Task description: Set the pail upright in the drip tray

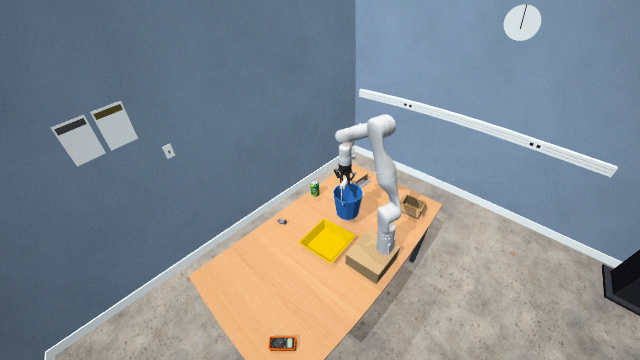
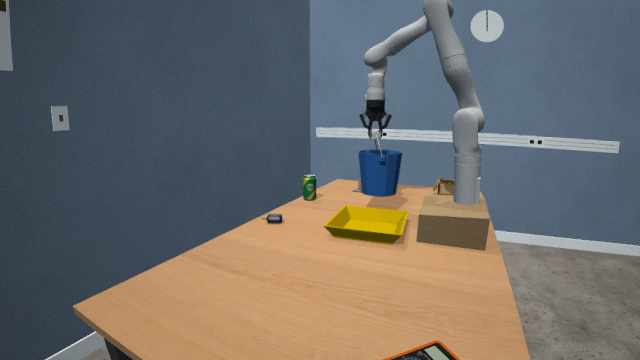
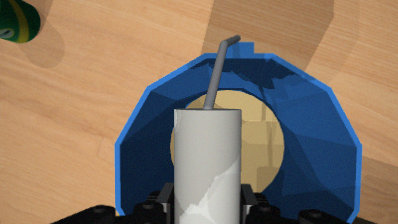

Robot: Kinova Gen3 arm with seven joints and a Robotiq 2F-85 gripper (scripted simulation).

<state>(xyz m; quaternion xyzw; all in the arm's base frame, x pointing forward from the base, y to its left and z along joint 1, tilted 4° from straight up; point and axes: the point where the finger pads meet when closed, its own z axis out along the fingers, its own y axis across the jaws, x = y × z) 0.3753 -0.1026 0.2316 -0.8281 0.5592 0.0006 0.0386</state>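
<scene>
My hand is 10 cm above the blue pail and 1 cm past it. Also, from my hand: green soda can 35 cm ahead, 27 cm below, 5 cm to the right; then yellow drip tray 32 cm below, 23 cm to the left, 6 cm behind; then wire handle 3 cm below, 1 cm behind.
</scene>
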